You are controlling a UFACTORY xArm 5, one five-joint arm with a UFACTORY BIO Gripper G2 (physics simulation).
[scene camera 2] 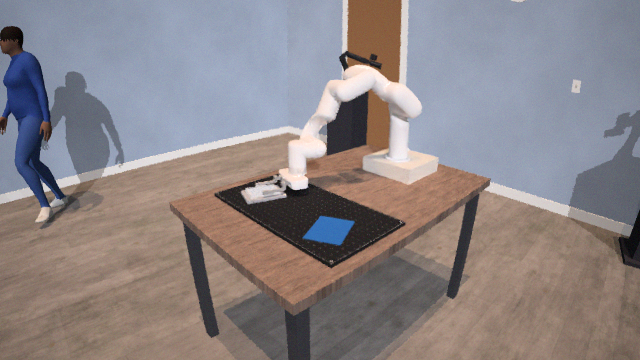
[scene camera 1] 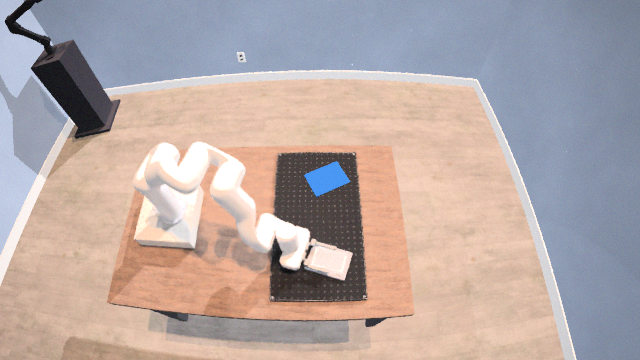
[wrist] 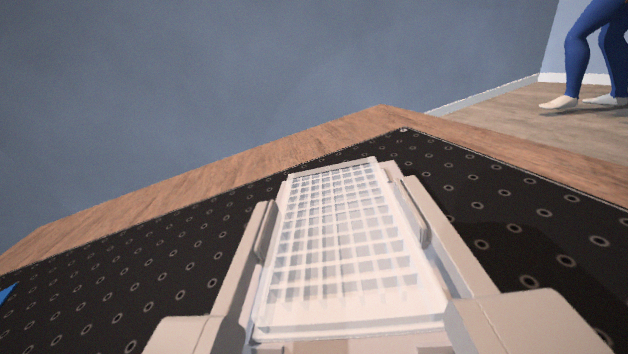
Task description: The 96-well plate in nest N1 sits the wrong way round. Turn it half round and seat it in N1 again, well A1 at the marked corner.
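The clear 96-well plate (scene camera 1: 330,260) (scene camera 2: 262,189) (wrist: 340,240) lies between the two fingers of my gripper (scene camera 1: 326,259) (wrist: 341,220), which is shut on its long sides. The plate looks about level. The pale nest N1 (scene camera 2: 266,199) (wrist: 393,171) is directly under it, its edges showing past the plate's far right corner and near end in the wrist view. Whether the plate is fully down in the nest or slightly above it, I cannot tell. Well A1 and the nest's marked corner cannot be made out.
A black perforated board (scene camera 1: 317,212) (scene camera 2: 285,215) (wrist: 150,260) bears the nest and lies on the wooden table (scene camera 1: 385,225) (scene camera 2: 260,265). A flat blue rectangle (scene camera 1: 327,178) (scene camera 2: 330,230) lies at the board's other end. A person in blue (scene camera 2: 25,90) (wrist: 580,45) is beyond the table.
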